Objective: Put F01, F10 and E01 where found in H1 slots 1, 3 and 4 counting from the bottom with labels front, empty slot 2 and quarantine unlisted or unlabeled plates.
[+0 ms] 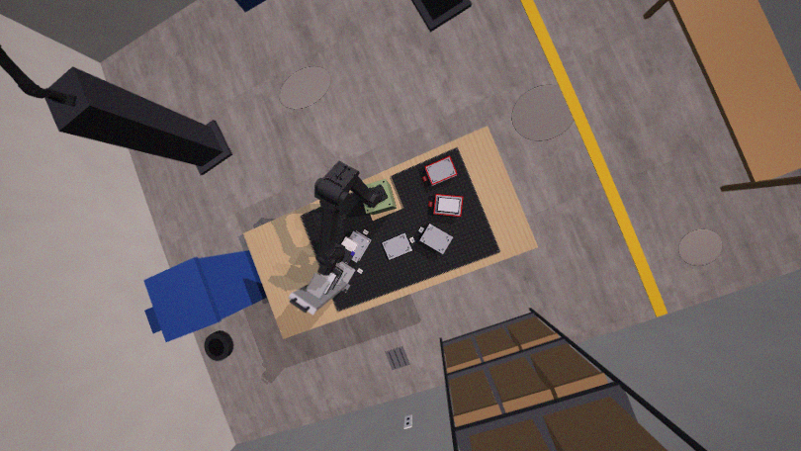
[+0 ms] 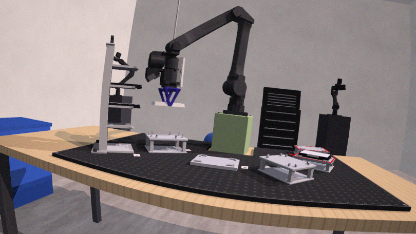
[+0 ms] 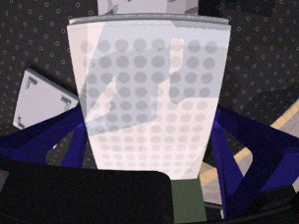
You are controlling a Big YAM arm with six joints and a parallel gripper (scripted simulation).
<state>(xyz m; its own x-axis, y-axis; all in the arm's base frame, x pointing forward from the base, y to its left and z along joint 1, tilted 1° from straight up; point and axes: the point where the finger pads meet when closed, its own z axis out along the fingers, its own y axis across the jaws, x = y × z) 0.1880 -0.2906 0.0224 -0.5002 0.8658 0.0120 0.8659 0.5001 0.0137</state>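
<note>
Right now my hand is 140 mm above the regrip nest RG. Also, from my hand: white well plate right at my hand; RG label 200 mm below, 90 mm to the left, 50 mm behind; H1 tag 200 mm below, 150 mm ahead, 70 mm to the right.
</note>
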